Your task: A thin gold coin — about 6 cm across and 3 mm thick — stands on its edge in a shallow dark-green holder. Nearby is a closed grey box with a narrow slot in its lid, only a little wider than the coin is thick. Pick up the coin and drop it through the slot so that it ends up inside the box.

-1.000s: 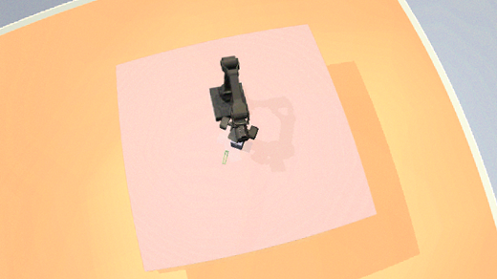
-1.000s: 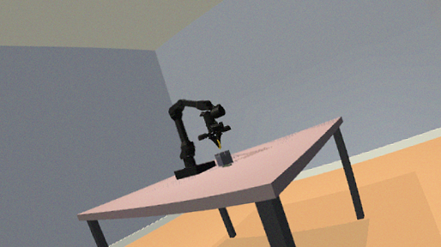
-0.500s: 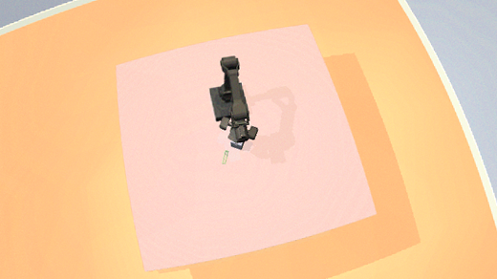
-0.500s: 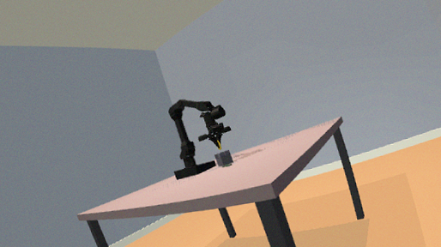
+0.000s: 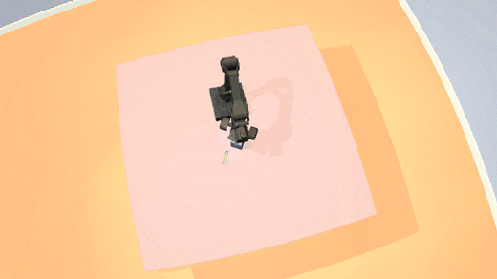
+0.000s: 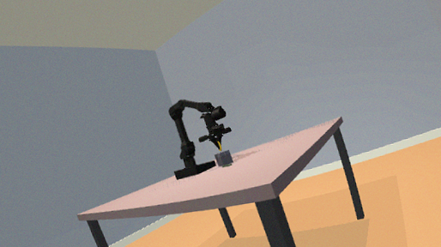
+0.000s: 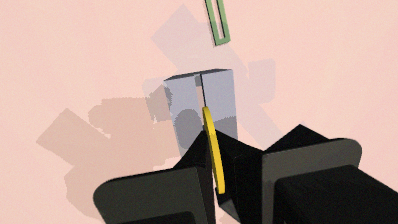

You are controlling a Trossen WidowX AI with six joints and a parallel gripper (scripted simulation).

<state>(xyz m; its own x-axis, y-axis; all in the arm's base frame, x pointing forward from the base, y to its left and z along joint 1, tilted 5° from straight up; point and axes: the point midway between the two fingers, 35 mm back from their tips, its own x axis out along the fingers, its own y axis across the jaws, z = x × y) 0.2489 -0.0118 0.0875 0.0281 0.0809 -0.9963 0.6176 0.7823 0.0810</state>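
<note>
The gold coin lies 2 cm above my gripper tip.
</note>
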